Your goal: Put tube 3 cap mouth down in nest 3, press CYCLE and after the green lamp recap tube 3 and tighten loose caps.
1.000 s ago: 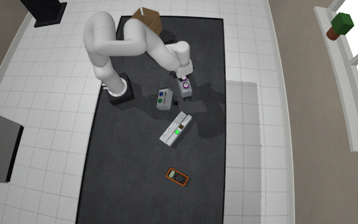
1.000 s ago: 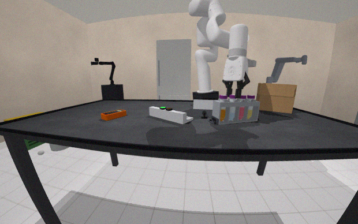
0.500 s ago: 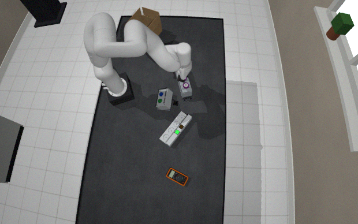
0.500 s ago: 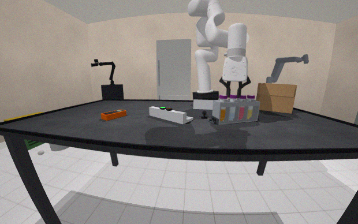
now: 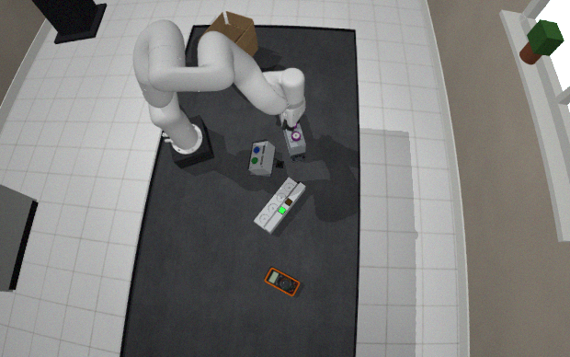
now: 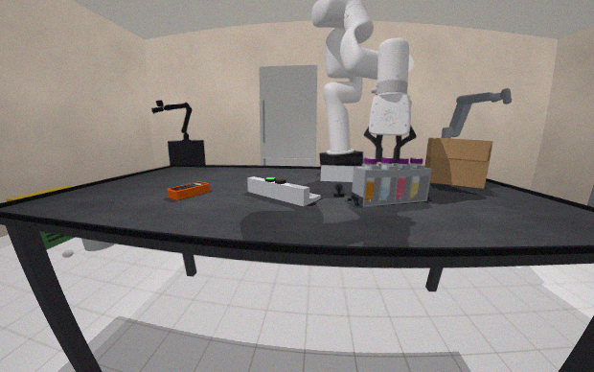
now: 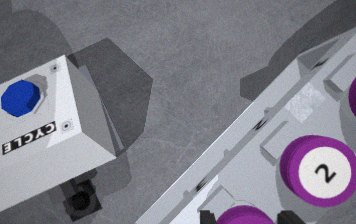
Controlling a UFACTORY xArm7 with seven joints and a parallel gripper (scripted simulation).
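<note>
Now: hand 10 mm above the purple cap. Also, from my hand: blue cycle key (140 mm behind, 80 mm to the right, 60 mm below); then green ready key (150 mm behind, 120 mm to the right, 60 mm below); then key housing (130 mm behind, 100 mm to the right, 80 mm below).
</note>
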